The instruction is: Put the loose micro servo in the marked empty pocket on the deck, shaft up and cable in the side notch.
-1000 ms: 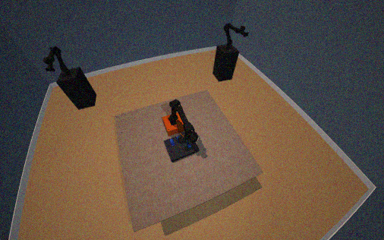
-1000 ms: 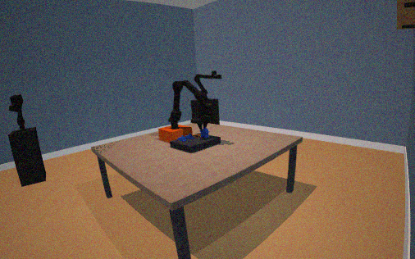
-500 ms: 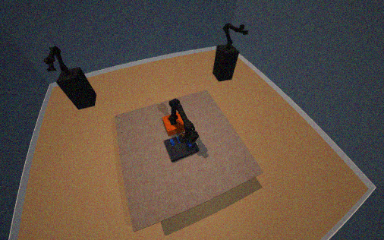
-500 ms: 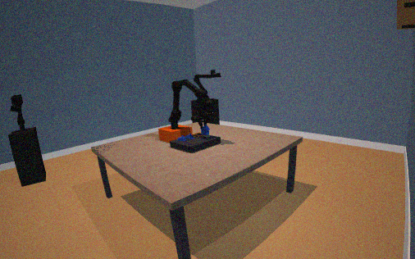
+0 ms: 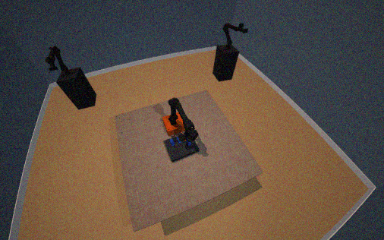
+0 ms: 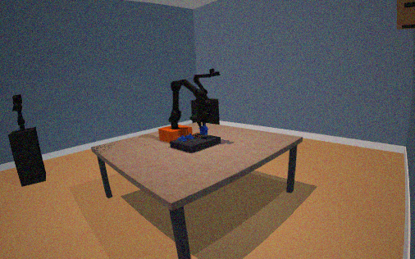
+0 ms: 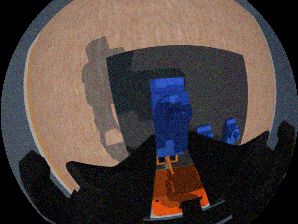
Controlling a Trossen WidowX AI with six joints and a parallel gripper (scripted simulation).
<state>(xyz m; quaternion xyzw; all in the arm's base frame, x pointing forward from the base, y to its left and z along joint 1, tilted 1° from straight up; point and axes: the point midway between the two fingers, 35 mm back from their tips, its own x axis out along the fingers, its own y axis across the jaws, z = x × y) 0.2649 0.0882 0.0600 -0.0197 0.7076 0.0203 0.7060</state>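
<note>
My gripper tip is now 40 mm short of the deck, 70 mm to the left of it and 100 mm above it.
</note>
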